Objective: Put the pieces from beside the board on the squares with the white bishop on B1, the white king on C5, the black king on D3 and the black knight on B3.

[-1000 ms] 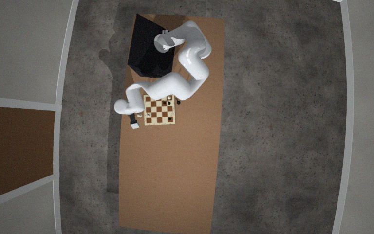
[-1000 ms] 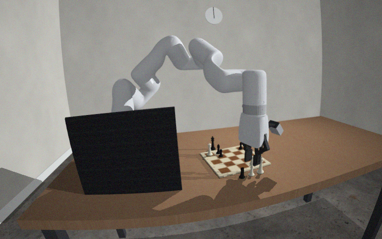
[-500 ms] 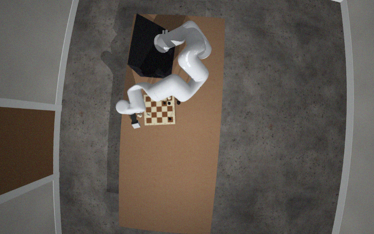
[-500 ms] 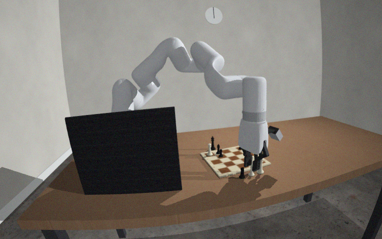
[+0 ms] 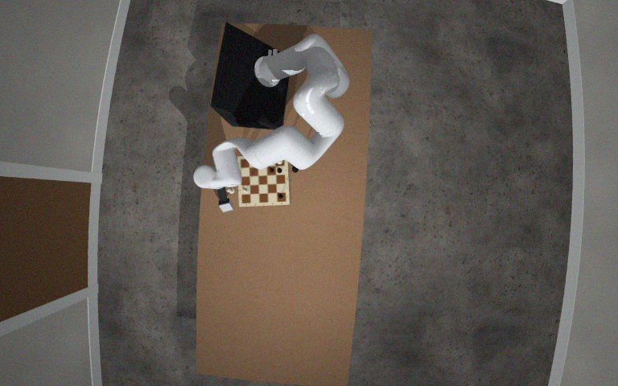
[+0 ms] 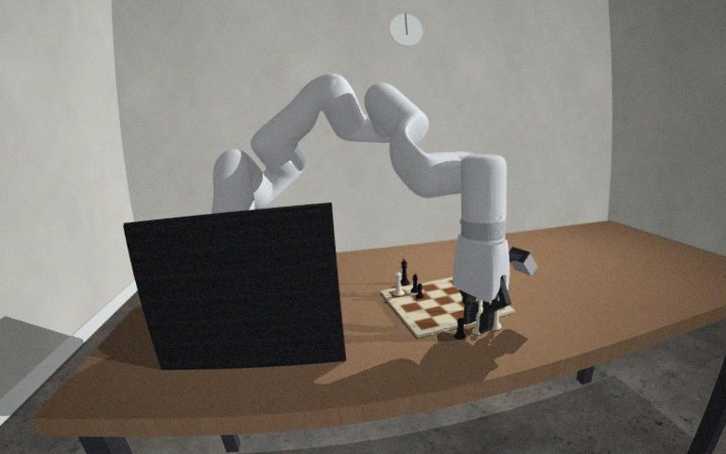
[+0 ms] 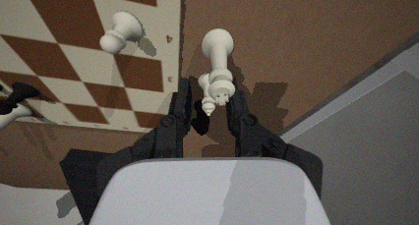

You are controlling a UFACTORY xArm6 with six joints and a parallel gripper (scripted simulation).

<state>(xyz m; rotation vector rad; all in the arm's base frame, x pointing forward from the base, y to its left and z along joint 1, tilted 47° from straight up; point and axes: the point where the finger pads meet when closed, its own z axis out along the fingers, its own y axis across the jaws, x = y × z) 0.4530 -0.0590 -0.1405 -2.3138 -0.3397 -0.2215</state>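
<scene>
The white king is 40 mm ahead of my hand. Also, from my hand: chessboard 140 mm to the left, 30 mm below, 10 mm behind; black king 270 mm to the left, 60 mm behind; white pawn 70 mm to the left, 40 mm ahead, 10 mm below.
</scene>
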